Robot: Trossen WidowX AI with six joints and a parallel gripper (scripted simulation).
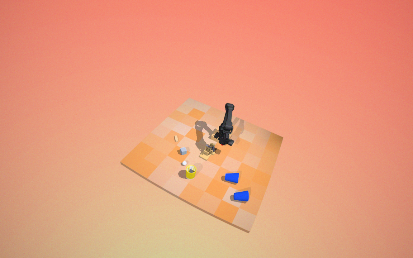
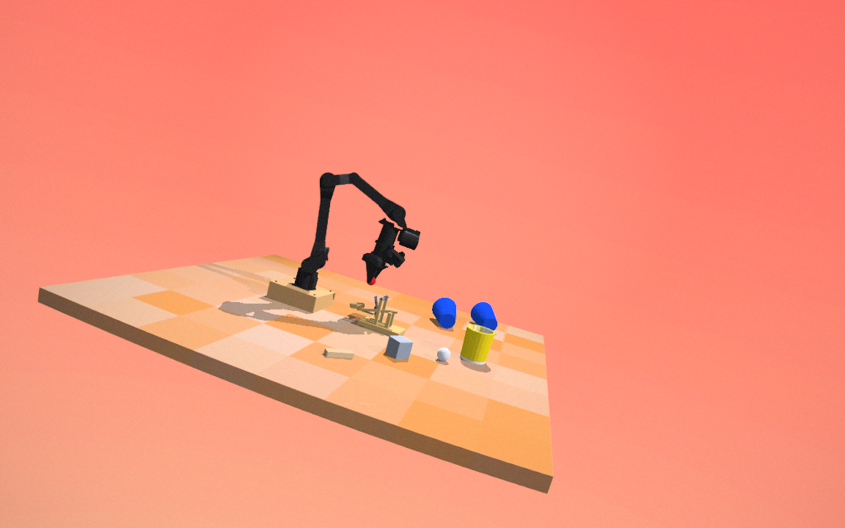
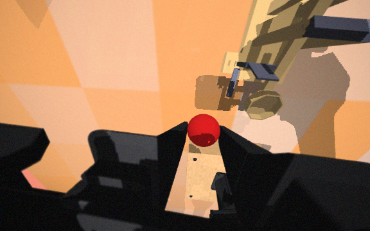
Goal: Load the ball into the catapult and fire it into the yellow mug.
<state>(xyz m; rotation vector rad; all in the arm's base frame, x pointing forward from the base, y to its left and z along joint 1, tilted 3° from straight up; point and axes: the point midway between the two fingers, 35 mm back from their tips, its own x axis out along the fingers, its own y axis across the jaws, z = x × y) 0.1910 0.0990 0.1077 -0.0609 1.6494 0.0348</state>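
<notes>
The wooden catapult is 70 mm ahead of my gripper tip, 70 mm to the right of it and 70 mm below it. Also, from my gripper tip: red ball: 10 mm above; then grey cube: 240 mm ahead, 280 mm to the right, 90 mm below; then catapult frame: 90 mm ahead, 90 mm to the right, 40 mm below.
</notes>
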